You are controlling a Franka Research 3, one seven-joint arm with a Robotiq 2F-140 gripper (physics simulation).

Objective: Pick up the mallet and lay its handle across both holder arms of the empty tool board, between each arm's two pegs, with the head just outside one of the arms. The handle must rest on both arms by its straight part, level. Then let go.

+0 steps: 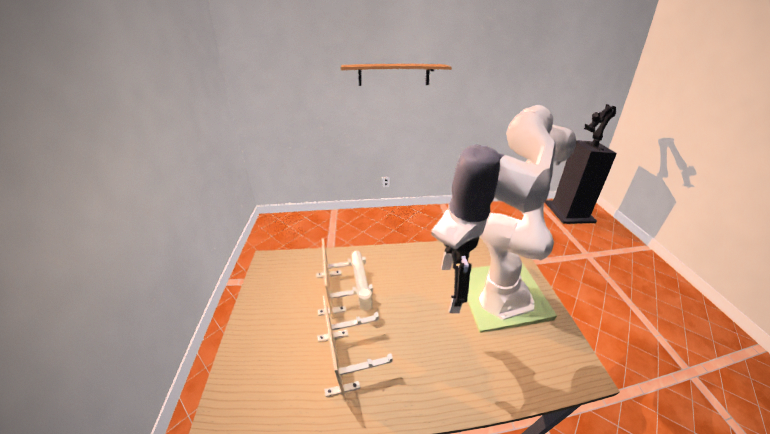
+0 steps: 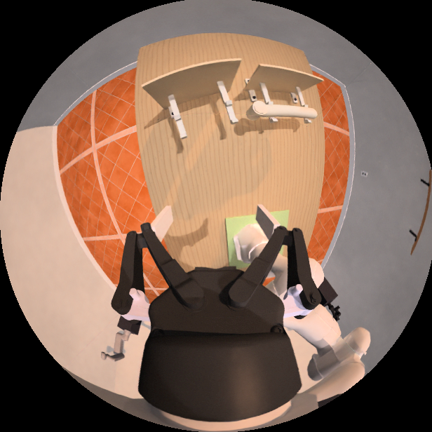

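Note:
A cream mallet (image 1: 359, 274) (image 2: 287, 111) lies across the two arms of the far tool board (image 1: 324, 264) (image 2: 285, 77). Its thicker head end points towards the empty tool board (image 2: 195, 80), just outside the nearer of those arms. The empty board's two pale holder arms, one (image 1: 355, 321) (image 2: 226, 102) nearer the mallet and the other (image 1: 366, 363) (image 2: 177, 120) farther from it, stick out with upturned pegs and carry nothing. My gripper (image 1: 451, 285) (image 2: 214, 212) is open and empty, in the air above the table on the robot-base side, well apart from the mallet and both boards.
The wooden table (image 1: 420, 377) (image 2: 215, 165) carries both upright boards on small pale feet. The robot base stands on a green plate (image 1: 487, 324) (image 2: 233, 230). A wall shelf (image 1: 396, 67) and a dark pedestal (image 1: 582, 183) with a small black arm stand away from the table.

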